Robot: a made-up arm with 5 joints.
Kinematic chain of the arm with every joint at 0, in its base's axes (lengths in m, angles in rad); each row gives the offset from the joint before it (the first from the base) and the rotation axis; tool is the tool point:
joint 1: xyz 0 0 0.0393 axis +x
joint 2: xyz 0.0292 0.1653 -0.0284 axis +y
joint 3: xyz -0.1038 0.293 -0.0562 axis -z
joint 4: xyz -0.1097 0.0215 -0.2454 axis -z
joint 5: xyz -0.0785 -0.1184 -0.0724 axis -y
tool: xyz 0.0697 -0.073 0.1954
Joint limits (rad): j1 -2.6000..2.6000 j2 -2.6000..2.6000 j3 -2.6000..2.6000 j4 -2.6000..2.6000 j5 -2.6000..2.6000
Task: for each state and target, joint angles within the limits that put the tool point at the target. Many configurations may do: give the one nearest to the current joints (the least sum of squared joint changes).
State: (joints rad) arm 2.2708 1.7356 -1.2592 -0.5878 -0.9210
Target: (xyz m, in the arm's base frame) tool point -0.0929 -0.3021 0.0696
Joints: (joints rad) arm 2.6000 2.2287 -0.7586 0.0079 -0.1712
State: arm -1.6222 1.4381 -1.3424 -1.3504 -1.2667
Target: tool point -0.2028 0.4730 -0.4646
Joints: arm -1.3880 2.1043 -1.2309 -1.6240 -1.3741
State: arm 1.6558 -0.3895 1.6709 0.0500 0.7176
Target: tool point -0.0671 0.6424 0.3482
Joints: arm 0.9785 -0.7819 1.4960 -0.2007 0.4537
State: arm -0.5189 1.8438 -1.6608 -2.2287 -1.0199
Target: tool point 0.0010 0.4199 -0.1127
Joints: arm -1.2056 2.2383 -2.0828 -2.4932 -0.5809
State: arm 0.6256 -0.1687 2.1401 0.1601 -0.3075
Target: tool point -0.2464 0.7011 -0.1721
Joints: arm 0.1591 0.1353 2.0345 0.6226 -0.9944
